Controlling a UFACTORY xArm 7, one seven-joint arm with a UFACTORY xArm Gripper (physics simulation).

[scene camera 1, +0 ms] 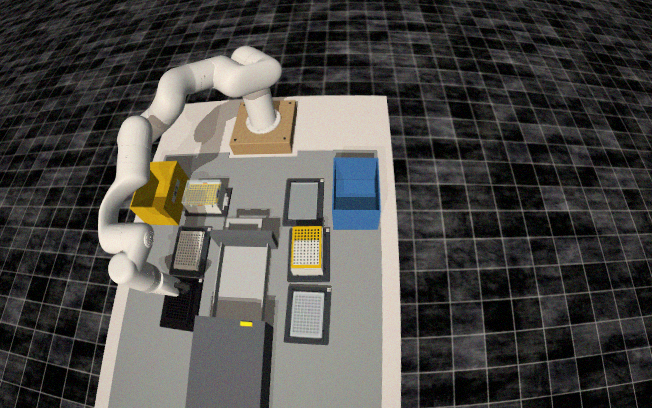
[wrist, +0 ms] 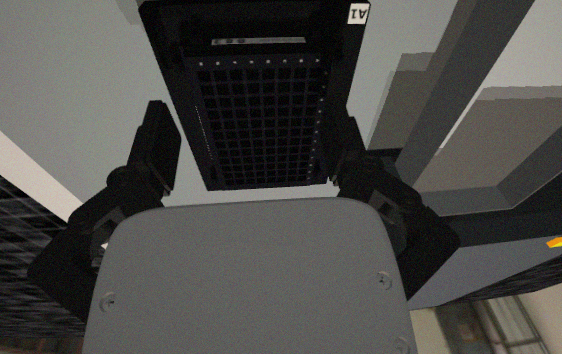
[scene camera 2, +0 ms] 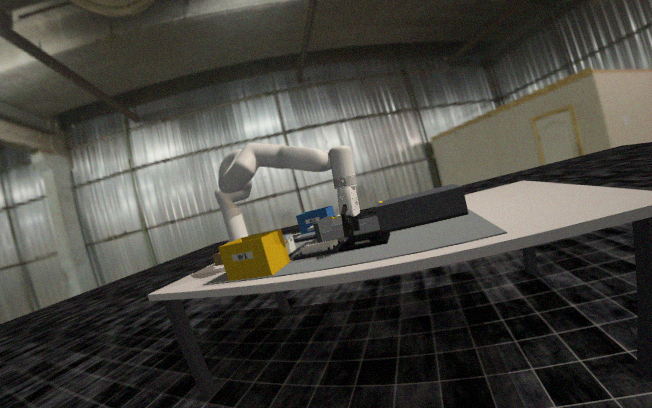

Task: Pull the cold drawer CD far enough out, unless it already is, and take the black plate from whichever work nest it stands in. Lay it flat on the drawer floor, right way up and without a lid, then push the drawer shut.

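Places are measured from the arm's base along level axes (x right, y ahead, z up), in centimetres.
Where they show: gripper, between the fingertips: [scene camera 1: 175, 288] [wrist: 249, 115] [scene camera 2: 352, 233]; arm's base, origin of its link: [scene camera 1: 263, 121].
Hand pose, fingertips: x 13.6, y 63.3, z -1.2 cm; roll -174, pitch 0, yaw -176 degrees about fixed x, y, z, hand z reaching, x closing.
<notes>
Things, the pixels of their centre, and the offset from my fingertips. "*": a spot on its surface instead.
- black plate, middle of its body: [wrist: 263, 132] [scene camera 1: 179, 302] [scene camera 2: 364, 237] dx -1.0, dy +3.3, dz -2.4 cm
- dark nest, a spot on its surface: [wrist: 353, 47] * dx -6.1, dy -2.8, dz -3.1 cm
- cold drawer, middle of its body: [scene camera 1: 239, 280] [scene camera 2: 352, 223] dx -19.4, dy -6.0, dz +0.6 cm
- yellow bin, middle of its body: [scene camera 1: 160, 193] [scene camera 2: 254, 254] dx +15.6, dy -30.2, dz +1.7 cm
- blue bin, middle of its body: [scene camera 1: 355, 193] [scene camera 2: 317, 220] dx -48.8, dy -36.3, dz +1.7 cm
- pale plate, middle of its body: [scene camera 1: 188, 249] [scene camera 2: 318, 246] dx +0.5, dy -13.5, dz -2.4 cm
- lidded yellow rack, middle of its body: [scene camera 1: 204, 197] [scene camera 2: 278, 247] dx -0.4, dy -31.5, dz -0.4 cm
- yellow-white rack, middle of its body: [scene camera 1: 307, 250] [scene camera 2: 341, 221] dx -37.1, dy -17.7, dz +0.1 cm
- clear plate, middle of its body: [scene camera 1: 307, 314] dx -39.5, dy +0.2, dz -2.4 cm
The black plate [scene camera 1: 179, 311] [wrist: 260, 150] stands in the dark nest [wrist: 353, 47] labelled A1, left of the drawer in scene camera 1, grid of wells upward. No lid is visible on it. My gripper [scene camera 1: 186, 286] [scene camera 2: 351, 236] [wrist: 249, 115] is open and empty above this plate, its fingers towards the plate's two long sides in the wrist view. Exact finger height is hard to tell. The cold drawer [scene camera 1: 243, 270] [scene camera 2: 329, 229] [wrist: 465, 75] is pulled out of its dark cabinet [scene camera 1: 227, 365] [scene camera 2: 425, 207] [wrist: 480, 275]; its pale floor is bare where visible, and its rear part is in shadow.
A yellow bin [scene camera 1: 175, 192] [scene camera 2: 256, 254] and a blue bin [scene camera 1: 356, 192] [scene camera 2: 315, 220] stand at opposite sides. A pale plate [scene camera 1: 190, 250] and a lidded yellow rack [scene camera 1: 204, 194] are on the left. A yellow-white rack [scene camera 1: 306, 250] and a clear plate [scene camera 1: 307, 314] are on the right.
</notes>
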